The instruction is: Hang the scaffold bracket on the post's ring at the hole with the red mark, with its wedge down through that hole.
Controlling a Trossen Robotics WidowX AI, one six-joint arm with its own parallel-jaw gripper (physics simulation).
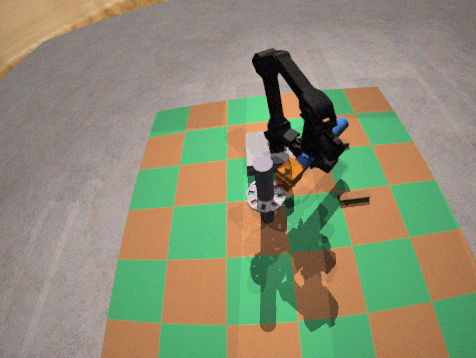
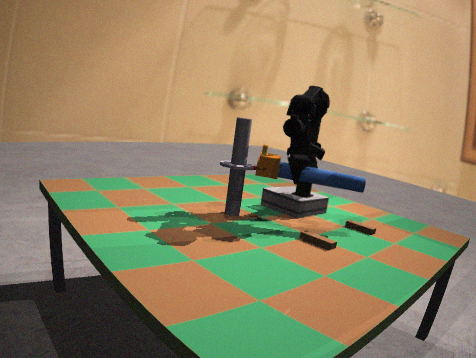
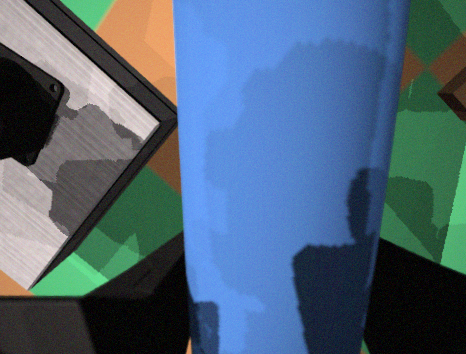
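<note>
The scaffold bracket has a blue tube [image 1: 342, 126] [image 2: 335, 179] [image 3: 290, 150] and an orange head [image 1: 291, 173] [image 2: 268, 167]. My gripper [image 1: 314, 156] [image 2: 300, 172] [image 3: 265, 230] is shut on the blue tube and holds it roughly level, well above the table. A wedge stub [image 2: 265, 149] stands up from the head. The grey post [image 1: 264, 184] [image 2: 237, 187] stands upright and carries a pale ring [image 1: 255, 201] [image 2: 227, 164] with holes. The red mark [image 1: 281, 185] [image 2: 255, 168] shows between ring and head. The head is at the ring's edge, about level with it; contact and the hole are hidden.
The arm's base block [image 1: 255, 142] [image 2: 295, 201] [image 3: 115, 175] stands behind the post. A brown bar [image 1: 355, 199] [image 2: 318, 241] lies on the checkered table [image 1: 197, 230] [image 2: 260, 280], and a second brown bar [image 2: 360, 227] lies near it.
</note>
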